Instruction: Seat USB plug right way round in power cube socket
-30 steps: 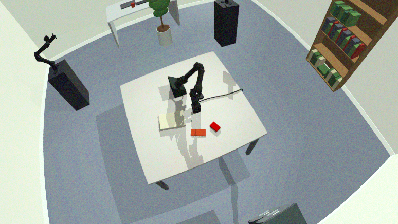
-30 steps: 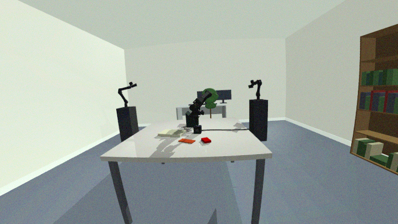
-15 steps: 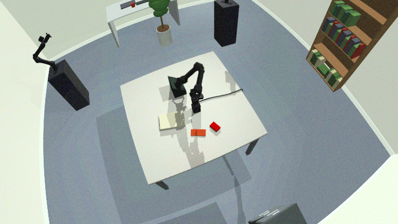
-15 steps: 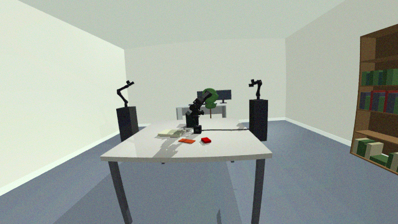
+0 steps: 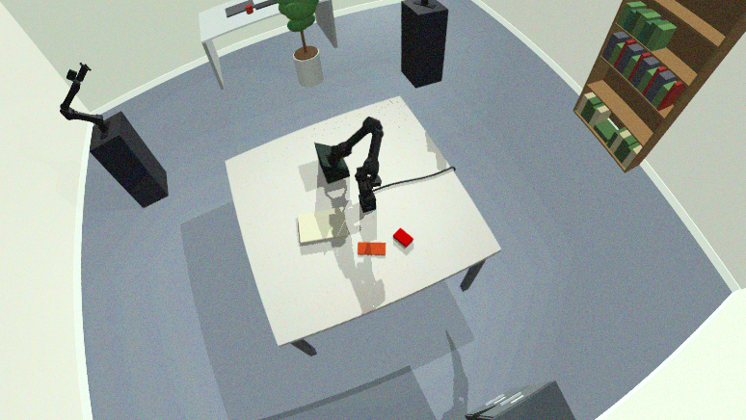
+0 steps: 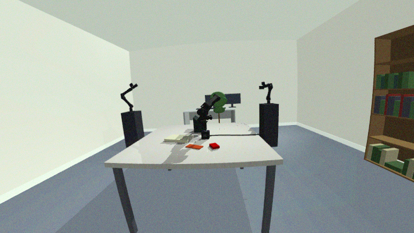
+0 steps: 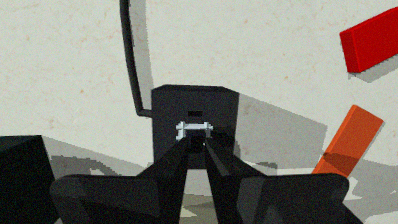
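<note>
Now: the silver USB plug 1 cm below my gripper tip. Round my gripper tip: red block (27 cm ahead, 9 cm below, 8 cm to the left); orange block (25 cm ahead, 10 cm below, 9 cm to the right); pale notepad (28 cm to the right, 9 cm below, 1 cm ahead).
</note>
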